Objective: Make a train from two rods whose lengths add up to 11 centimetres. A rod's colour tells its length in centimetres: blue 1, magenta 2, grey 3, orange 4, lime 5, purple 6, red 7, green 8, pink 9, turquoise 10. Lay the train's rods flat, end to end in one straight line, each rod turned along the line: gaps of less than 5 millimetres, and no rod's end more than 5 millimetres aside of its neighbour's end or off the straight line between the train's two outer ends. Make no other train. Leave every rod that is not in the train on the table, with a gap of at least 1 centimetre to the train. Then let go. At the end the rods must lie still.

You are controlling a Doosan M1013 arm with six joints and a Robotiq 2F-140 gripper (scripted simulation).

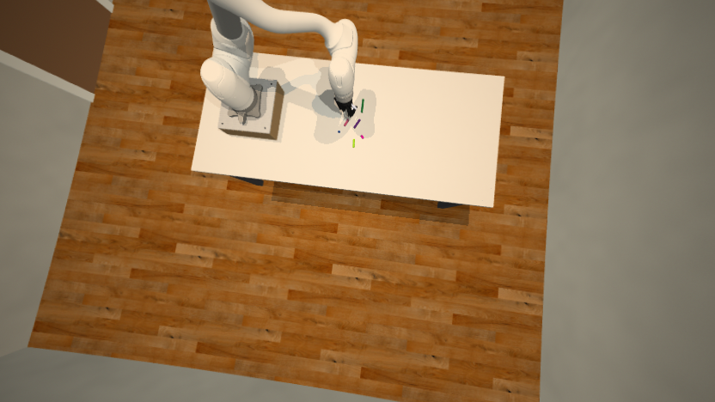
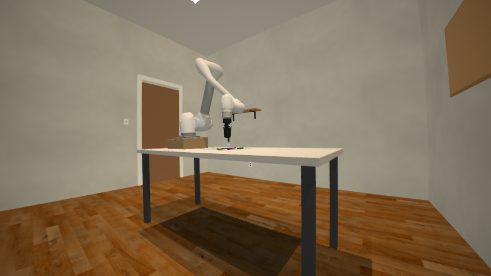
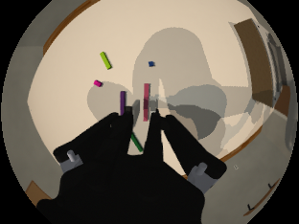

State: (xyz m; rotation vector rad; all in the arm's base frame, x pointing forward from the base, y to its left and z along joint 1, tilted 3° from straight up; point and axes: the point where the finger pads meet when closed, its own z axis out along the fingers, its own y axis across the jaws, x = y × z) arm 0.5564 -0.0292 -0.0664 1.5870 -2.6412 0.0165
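The pink rod is 60 mm below my hand. Also, from my hand: tiny blue rod: 50 mm behind, 80 mm to the right, 60 mm below; purple rod: 50 mm ahead, 20 mm to the right, 60 mm below; green rod: 80 mm ahead, 90 mm to the left, 60 mm below.
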